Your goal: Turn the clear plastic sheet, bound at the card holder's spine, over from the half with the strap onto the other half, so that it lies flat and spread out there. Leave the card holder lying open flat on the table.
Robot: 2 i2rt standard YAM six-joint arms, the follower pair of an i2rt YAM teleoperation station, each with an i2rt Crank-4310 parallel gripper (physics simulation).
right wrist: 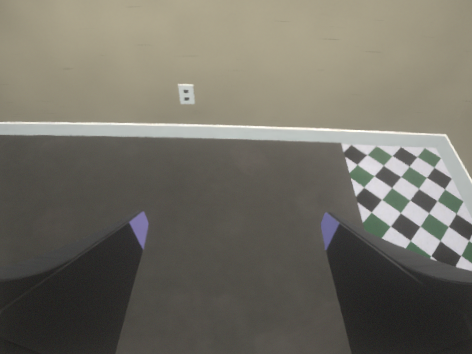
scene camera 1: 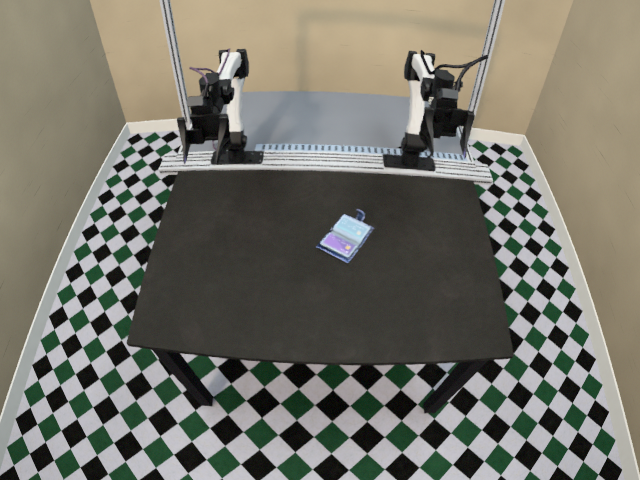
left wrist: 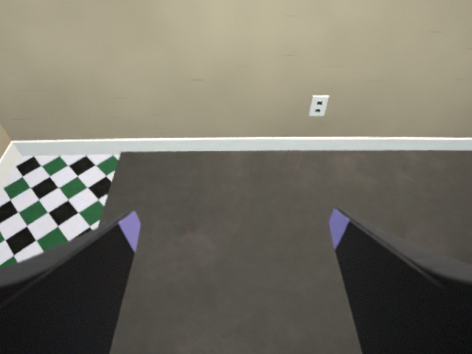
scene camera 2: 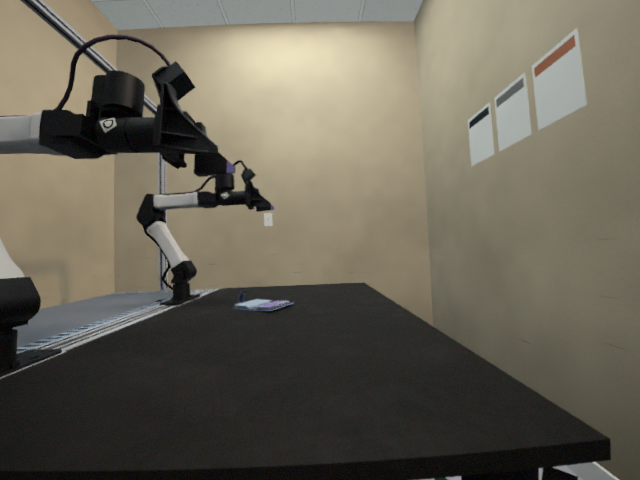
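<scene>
The card holder [scene camera 1: 345,237] [scene camera 2: 263,305] lies open on the table, right of the middle in scene camera 1. Its half with the strap [scene camera 1: 360,213] [scene camera 2: 242,296] shows a light blue card [scene camera 1: 351,226] and lies nearer the arms. The other half shows a purple card [scene camera 1: 337,243]. The strap sticks up. The clear sheet is too faint to make out for certain. My left gripper [scene camera 1: 448,155] [left wrist: 234,215] is open and empty, raised high near the arms' side of the table. My right gripper [scene camera 1: 202,159] [right wrist: 234,216] is open and empty, raised likewise, far from the card holder.
The dark table [scene camera 1: 310,310] [scene camera 2: 310,392] fills the space before the arms. A metal rail [scene camera 1: 320,160] runs along its edge at the arm bases. Upright posts [scene camera 1: 175,62] [scene camera 1: 488,62] stand at both sides. Walls surround the station.
</scene>
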